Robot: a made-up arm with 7 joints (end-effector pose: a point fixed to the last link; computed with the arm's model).
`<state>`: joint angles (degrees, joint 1 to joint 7).
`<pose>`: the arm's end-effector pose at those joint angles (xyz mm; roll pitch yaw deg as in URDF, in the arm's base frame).
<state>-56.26 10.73 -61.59 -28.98 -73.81 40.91 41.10</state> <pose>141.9 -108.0 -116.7 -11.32 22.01 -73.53</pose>
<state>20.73 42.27 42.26 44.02 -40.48 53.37 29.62</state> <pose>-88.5 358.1 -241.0 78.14 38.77 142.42</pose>
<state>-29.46 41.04 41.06 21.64 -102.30 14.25 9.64</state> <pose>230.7 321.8 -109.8 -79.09 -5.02 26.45</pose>
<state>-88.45 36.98 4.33 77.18 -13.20 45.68 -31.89</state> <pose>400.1 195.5 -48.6 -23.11 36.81 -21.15</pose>
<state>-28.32 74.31 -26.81 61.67 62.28 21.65 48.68</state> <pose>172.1 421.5 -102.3 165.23 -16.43 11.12</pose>
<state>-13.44 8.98 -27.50 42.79 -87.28 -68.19 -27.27</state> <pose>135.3 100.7 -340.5 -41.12 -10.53 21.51</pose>
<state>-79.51 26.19 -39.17 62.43 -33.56 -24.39 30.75</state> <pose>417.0 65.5 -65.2 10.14 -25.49 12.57</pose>
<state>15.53 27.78 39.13 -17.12 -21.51 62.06 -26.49</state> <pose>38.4 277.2 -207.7 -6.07 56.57 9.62</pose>
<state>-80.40 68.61 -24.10 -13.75 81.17 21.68 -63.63</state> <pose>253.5 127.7 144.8 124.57 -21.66 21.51</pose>
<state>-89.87 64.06 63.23 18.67 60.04 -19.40 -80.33</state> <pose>129.5 343.0 176.7 64.83 -17.58 15.54</pose>
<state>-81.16 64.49 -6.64 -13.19 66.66 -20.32 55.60</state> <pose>240.5 120.8 154.3 -153.55 -23.81 -127.51</pose>
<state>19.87 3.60 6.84 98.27 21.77 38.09 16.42</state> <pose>-272.4 89.7 -300.6 -177.58 11.49 156.76</pose>
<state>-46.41 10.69 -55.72 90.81 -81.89 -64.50 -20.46</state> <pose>265.0 113.1 -293.9 0.23 -7.20 -4.53</pose>
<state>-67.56 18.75 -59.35 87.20 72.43 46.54 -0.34</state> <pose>366.3 132.5 -188.2 156.05 -7.71 28.43</pose>
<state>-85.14 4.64 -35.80 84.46 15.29 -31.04 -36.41</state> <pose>399.9 -51.7 -111.9 50.28 31.73 -64.05</pose>
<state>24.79 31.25 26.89 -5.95 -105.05 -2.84 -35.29</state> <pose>31.6 278.5 -204.7 -58.95 -16.00 11.76</pose>
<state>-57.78 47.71 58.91 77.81 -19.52 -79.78 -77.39</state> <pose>231.9 346.4 -86.3 55.60 -44.03 -22.11</pose>
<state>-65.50 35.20 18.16 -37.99 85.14 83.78 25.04</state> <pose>183.1 186.7 57.2 -14.34 -13.49 134.02</pose>
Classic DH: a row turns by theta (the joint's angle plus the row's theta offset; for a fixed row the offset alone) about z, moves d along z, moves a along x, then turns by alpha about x. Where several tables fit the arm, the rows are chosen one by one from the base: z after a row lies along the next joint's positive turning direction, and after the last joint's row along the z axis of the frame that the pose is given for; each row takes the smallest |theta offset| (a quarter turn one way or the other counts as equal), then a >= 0, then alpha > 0; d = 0 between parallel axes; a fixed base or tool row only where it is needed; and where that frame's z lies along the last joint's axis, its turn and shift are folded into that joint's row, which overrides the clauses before.
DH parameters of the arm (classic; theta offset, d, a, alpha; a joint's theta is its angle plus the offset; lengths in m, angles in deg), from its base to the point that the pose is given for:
base (fixed): -4.07 0 0 -74.51
joint 1: -75.12 0.0555 -0.0202 -90
joint 2: 74 0 -0.0086 90
joint 3: 90 -0.2272 0.0167 -90
joint 4: 90 0.0017 0.0092 90
joint 5: 0 0.1318 0 -90
joint 6: -90 0 0.0587 90
joint 7: 0 0 0 0

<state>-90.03 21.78 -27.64 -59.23 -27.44 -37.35 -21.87</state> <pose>105.1 19.6 72.4 114.55 -1.56 -179.52</pose>
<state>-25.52 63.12 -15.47 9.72 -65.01 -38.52 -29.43</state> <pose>246.8 250.1 -90.4 15.44 -26.82 -37.97</pose>
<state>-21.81 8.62 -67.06 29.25 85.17 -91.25 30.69</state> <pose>31.2 -32.9 -313.2 53.49 -20.63 -143.49</pose>
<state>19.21 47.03 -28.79 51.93 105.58 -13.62 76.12</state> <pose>-107.5 301.8 -305.1 89.60 34.32 -57.85</pose>
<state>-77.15 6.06 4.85 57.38 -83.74 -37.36 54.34</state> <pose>410.5 38.6 -80.1 -78.78 43.42 35.26</pose>
